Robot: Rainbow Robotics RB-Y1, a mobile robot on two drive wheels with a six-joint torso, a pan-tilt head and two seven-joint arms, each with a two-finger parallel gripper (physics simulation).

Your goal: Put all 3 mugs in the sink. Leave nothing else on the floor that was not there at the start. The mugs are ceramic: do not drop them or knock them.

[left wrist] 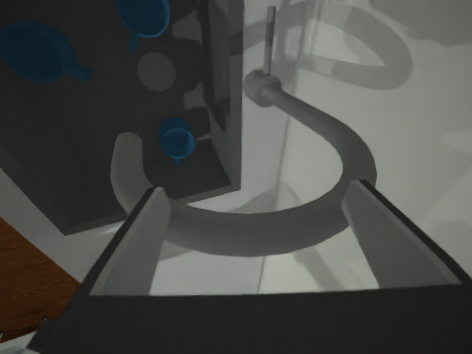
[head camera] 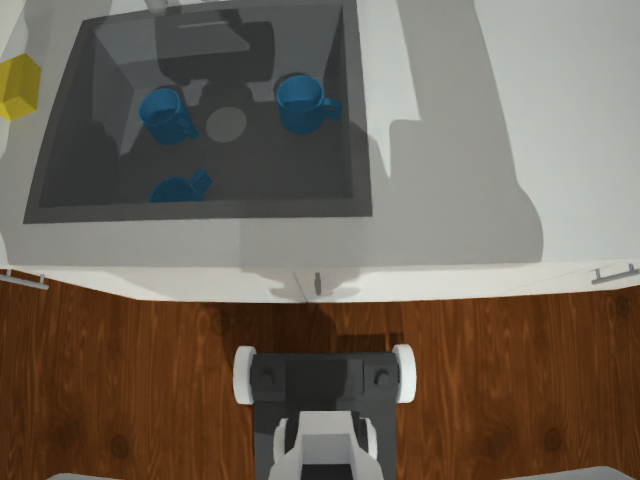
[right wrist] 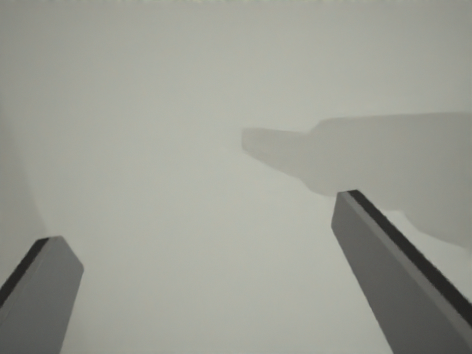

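Note:
Three blue mugs are in the dark grey sink. One mug stands upright at the right, handle to the right. Another mug stands left of the drain. The third mug is near the front wall; the front rim hides part of it in the head view. My left gripper is open and empty, above the faucet area; the curved faucet shows beyond its fingers. My right gripper is open and empty, facing a pale surface.
The grey faucet curves at the sink's back edge. A yellow block sits left of the sink. The white counter extends to the right. Cabinet fronts with handles stand above the wooden floor. My wheeled base is in front of them.

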